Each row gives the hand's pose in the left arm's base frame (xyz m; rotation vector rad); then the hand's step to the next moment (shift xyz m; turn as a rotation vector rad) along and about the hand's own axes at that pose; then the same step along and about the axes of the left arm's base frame.
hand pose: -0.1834 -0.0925 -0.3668 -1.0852 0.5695 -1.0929
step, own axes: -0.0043 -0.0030 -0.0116 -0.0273 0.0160 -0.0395
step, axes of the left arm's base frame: -0.0124 -0.0010 -0.0025 -0.0364 0.0095 -0.0339
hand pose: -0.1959 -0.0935 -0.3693 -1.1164 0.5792 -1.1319
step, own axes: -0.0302 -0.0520 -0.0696 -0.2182 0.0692 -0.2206
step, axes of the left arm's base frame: -0.0905 -0.0006 0.0162 -0.2358 0.1130 -0.1809
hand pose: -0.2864 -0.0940 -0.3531 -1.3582 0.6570 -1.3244
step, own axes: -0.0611 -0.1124 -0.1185 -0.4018 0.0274 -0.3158
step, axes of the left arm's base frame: -0.1561 0.0500 0.0595 -0.3782 0.2628 -0.2232
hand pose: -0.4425 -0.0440 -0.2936 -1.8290 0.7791 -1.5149
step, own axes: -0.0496 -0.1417 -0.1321 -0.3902 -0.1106 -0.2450
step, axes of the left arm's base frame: -0.1315 0.1141 0.0984 -0.2999 0.3471 -0.1186
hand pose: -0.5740 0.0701 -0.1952 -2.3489 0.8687 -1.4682
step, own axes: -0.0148 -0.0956 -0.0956 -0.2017 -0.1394 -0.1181
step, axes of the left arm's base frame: -0.0544 0.0951 0.0806 -0.1181 0.2439 -0.0250
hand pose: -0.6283 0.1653 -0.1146 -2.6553 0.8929 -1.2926
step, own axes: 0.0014 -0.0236 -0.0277 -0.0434 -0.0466 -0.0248
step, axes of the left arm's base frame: -0.0085 0.0243 0.0258 -0.0171 0.0662 -0.0010
